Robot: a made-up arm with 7 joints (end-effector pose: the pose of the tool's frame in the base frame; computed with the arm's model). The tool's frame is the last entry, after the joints.
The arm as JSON. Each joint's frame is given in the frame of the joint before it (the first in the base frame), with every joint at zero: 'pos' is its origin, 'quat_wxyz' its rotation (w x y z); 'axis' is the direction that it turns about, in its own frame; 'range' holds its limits. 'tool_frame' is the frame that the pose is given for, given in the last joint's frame.
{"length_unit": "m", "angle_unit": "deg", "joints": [
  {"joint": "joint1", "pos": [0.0, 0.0, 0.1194], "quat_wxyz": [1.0, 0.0, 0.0, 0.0], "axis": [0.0, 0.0, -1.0], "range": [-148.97, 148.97]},
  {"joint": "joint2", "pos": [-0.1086, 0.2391, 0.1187], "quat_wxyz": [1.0, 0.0, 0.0, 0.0], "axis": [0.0, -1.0, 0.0], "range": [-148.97, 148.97]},
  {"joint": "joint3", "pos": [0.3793, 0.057, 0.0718], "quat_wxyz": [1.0, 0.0, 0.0, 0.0], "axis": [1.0, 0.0, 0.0], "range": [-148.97, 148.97]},
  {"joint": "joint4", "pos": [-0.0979, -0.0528, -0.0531], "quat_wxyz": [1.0, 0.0, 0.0, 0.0], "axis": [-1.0, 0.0, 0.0], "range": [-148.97, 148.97]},
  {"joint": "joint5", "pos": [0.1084, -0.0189, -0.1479], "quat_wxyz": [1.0, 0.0, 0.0, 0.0], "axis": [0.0, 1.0, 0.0], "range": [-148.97, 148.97]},
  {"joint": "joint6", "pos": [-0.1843, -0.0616, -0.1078], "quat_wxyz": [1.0, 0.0, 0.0, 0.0], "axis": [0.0, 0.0, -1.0], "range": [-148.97, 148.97]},
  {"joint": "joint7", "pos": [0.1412, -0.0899, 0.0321], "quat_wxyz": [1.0, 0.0, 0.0, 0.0], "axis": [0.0, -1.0, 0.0], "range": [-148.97, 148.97]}
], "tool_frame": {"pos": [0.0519, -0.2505, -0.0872], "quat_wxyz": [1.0, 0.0, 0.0, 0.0]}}
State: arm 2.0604 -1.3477 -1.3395 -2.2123 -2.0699 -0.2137 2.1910
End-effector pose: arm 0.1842 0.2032 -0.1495 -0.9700 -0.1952 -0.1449 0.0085
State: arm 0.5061 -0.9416 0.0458 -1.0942 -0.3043 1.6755 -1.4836
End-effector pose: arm -0.0268 0.6986 0.1456 -0.7395 -0.4013 0.4815 0.2457
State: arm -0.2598 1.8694 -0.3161 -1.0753 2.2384 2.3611 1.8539
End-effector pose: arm -0.5707 -0.1203 0.8703 -0.6287 -0.6642 -0.2106 0.3454
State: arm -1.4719 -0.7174 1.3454 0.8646 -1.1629 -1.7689 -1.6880
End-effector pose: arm -0.3666 0.3232 -0.1511 -0.6430 -0.0464 0.7150 0.2705
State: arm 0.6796 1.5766 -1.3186 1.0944 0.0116 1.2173 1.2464
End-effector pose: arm -0.2420 0.7308 0.2037 0.8051 0.1079 0.1526 0.5630
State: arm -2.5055 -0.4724 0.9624 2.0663 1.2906 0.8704 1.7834
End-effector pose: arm -0.4377 0.0386 0.5276 0.1782 0.7550 -0.6226 0.1033
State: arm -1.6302 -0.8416 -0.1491 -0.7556 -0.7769 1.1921 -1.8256
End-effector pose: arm -0.3253 -0.4795 -0.2325 0.0043 0.9013 -0.0005 0.4333
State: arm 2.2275 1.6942 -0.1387 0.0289 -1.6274 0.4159 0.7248
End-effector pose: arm -0.2038 0.2036 0.7529 0.7480 0.5023 -0.3757 0.2169
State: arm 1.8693 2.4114 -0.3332 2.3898 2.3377 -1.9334 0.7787
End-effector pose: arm 0.0450 0.3445 0.4009 0.4732 0.7010 0.5321 0.0398
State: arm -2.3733 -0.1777 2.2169 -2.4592 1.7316 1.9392 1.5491
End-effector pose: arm -0.8362 -0.3175 0.3715 0.4190 0.8795 0.1586 0.1605
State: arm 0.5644 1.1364 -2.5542 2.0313 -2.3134 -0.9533 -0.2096
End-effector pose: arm 0.1644 0.1535 0.5861 0.0484 -0.9004 -0.4256 0.0756
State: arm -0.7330 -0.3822 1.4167 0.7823 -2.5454 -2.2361 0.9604
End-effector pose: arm -0.1587 0.7551 0.1548 -0.2931 -0.7241 0.6241 0.0146
